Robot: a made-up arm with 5 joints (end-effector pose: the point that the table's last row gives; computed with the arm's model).
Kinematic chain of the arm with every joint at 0, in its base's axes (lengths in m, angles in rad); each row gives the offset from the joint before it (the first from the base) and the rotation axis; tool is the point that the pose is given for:
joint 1: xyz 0 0 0.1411 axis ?
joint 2: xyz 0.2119 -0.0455 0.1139 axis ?
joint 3: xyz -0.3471 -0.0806 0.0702 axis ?
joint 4: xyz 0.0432 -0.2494 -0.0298 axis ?
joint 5: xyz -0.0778 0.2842 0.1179 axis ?
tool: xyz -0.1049 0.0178 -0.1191
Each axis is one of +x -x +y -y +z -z.
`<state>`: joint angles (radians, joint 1 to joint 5).
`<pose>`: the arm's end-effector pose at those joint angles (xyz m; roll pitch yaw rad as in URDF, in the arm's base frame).
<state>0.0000 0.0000 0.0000 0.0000 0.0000</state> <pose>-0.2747 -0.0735 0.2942 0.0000 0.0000 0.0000</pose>
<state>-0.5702 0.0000 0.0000 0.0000 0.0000</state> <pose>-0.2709 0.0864 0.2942 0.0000 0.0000 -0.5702</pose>
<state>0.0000 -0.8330 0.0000 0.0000 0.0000</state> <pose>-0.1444 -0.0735 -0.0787 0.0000 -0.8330 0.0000</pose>
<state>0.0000 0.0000 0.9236 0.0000 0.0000</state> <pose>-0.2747 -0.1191 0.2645 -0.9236 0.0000 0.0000</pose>
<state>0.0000 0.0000 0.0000 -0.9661 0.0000</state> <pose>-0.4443 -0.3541 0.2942 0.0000 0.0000 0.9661</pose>
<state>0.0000 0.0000 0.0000 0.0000 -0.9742</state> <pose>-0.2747 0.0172 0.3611 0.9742 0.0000 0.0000</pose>
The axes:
joint 1: +z
joint 2: +y
joint 3: -x
joint 4: -z
joint 5: -x

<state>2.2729 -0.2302 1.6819 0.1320 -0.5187</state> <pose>0.2421 -0.0585 0.0981 -1.1678 -0.3614 2.2885</pose>
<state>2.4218 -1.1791 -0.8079 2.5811 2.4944</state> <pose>0.1351 0.5092 0.1985 -1.7209 1.1932 0.9374</pose>
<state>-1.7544 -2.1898 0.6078 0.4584 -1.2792</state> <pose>0.0051 -0.3722 0.0089 -2.8063 -0.6233 1.8511</pose>
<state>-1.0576 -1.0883 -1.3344 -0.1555 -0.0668</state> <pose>-0.1358 0.0563 -0.1744 1.2989 -1.2376 -0.9465</pose>
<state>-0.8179 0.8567 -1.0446 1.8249 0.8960</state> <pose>-0.0390 -0.2332 0.2780 -2.1068 0.3663 2.8713</pose>
